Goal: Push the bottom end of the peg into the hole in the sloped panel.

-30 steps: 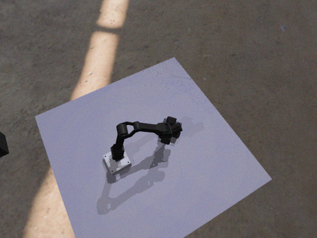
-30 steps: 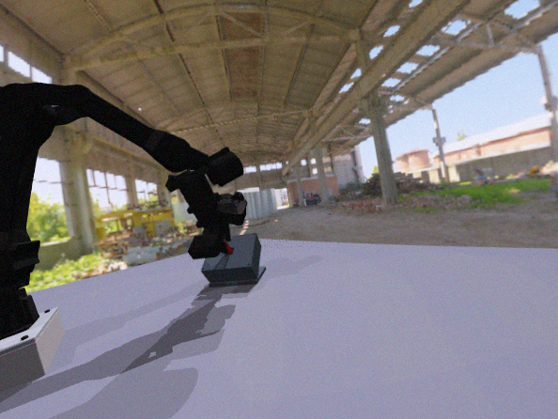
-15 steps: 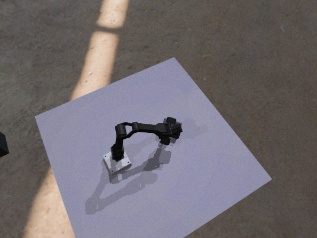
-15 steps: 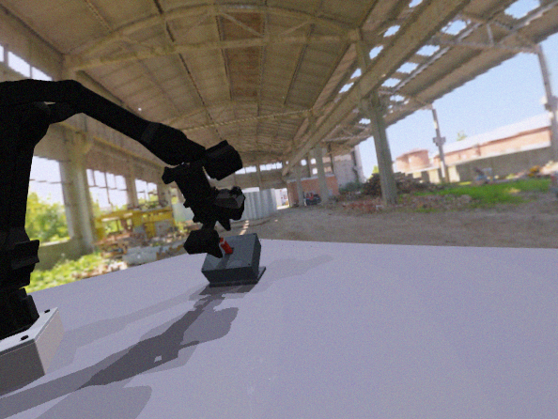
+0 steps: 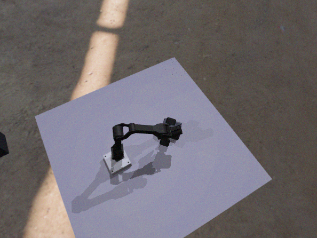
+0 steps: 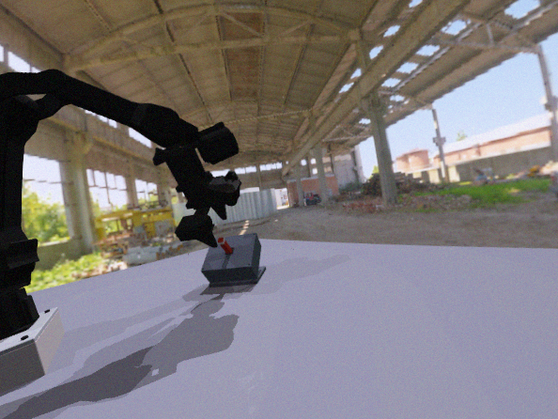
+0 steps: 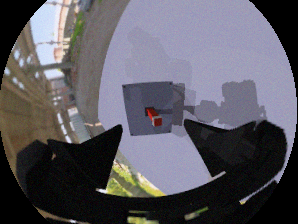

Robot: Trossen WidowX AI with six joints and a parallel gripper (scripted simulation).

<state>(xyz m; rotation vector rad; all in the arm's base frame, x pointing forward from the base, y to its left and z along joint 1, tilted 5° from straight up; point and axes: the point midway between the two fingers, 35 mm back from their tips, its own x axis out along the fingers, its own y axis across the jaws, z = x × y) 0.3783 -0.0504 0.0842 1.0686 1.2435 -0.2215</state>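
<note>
My gripper tip is now 1 cm short of the red peg, 2 cm to the right of it and 3 cm above it. Also, from my gripper tip: grey sloped panel (4 cm ahead, 4 cm to the left, 8 cm below).
</note>
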